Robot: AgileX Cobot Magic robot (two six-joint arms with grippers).
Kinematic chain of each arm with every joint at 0, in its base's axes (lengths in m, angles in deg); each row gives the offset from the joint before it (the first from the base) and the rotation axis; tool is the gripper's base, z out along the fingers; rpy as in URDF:
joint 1: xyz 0 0 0.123 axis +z
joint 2: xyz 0 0 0 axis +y
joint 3: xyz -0.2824 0 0.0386 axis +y
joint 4: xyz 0.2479 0 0.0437 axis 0.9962 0 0.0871
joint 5: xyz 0 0 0 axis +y
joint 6: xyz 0.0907 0 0.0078 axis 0.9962 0 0.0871
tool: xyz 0 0 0 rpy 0 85 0
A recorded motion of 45 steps. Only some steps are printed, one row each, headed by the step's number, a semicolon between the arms.
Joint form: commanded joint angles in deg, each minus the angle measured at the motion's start. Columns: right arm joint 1, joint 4, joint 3, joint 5, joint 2, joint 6; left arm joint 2, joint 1, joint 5, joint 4, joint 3, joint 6.
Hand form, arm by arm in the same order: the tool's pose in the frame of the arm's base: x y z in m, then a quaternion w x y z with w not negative. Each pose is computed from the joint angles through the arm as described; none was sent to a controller.
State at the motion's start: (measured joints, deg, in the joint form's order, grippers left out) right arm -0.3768 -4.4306 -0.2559 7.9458 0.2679 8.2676; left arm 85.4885 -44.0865 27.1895 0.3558 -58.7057 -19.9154
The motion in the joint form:
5: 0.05 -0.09 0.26 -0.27 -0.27 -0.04; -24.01 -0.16 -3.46 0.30 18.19 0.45
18: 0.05 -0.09 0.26 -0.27 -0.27 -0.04; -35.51 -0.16 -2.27 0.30 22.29 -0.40
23: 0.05 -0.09 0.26 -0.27 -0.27 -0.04; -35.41 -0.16 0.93 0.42 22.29 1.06
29: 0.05 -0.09 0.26 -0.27 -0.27 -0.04; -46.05 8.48 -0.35 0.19 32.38 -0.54
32: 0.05 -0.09 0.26 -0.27 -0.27 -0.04; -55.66 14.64 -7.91 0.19 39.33 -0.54
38: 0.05 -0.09 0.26 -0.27 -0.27 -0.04; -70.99 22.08 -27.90 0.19 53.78 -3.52
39: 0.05 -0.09 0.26 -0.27 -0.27 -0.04; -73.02 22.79 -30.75 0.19 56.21 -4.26
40: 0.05 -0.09 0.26 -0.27 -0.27 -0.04; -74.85 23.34 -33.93 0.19 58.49 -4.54
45: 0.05 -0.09 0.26 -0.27 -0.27 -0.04; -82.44 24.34 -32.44 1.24 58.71 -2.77
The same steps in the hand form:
5: 0.0564 -0.0013 0.2009 0.69034 0.02934 0.72270 0.01680; 0.1551 -0.1505 0.2834 0.36330 0.19790 0.88327 -0.22066
18: 0.0564 -0.0013 0.2009 0.69034 0.02934 0.72270 0.01680; 0.1257 -0.1218 0.2981 0.40272 0.18596 0.86096 -0.24897
23: 0.0564 -0.0013 0.2009 0.69034 0.02934 0.72270 0.01680; 0.1239 -0.1199 0.2936 0.38457 0.20030 0.87135 -0.22964
29: 0.0564 -0.0013 0.2009 0.69034 0.02934 0.72270 0.01680; 0.1078 -0.0767 0.2663 0.40973 0.11966 0.87870 -0.21374
32: 0.0564 -0.0013 0.2009 0.69034 0.02934 0.72270 0.01680; 0.0947 -0.0531 0.2567 0.49052 0.06893 0.83930 -0.22408
38: 0.0564 -0.0013 0.2009 0.69034 0.02934 0.72270 0.01680; 0.0730 -0.0295 0.2267 0.63112 -0.00560 0.73051 -0.26079
39: 0.0564 -0.0013 0.2009 0.69034 0.02934 0.72270 0.01680; 0.0702 -0.0274 0.2194 0.64527 -0.01438 0.71563 -0.26702
40: 0.0564 -0.0013 0.2009 0.69034 0.02934 0.72270 0.01680; 0.0676 -0.0257 0.2132 0.66141 -0.01892 0.69868 -0.27208
45: 0.0564 -0.0013 0.2009 0.69034 0.02934 0.72270 0.01680; 0.0566 -0.0206 0.2183 0.70265 -0.00684 0.66131 -0.26250

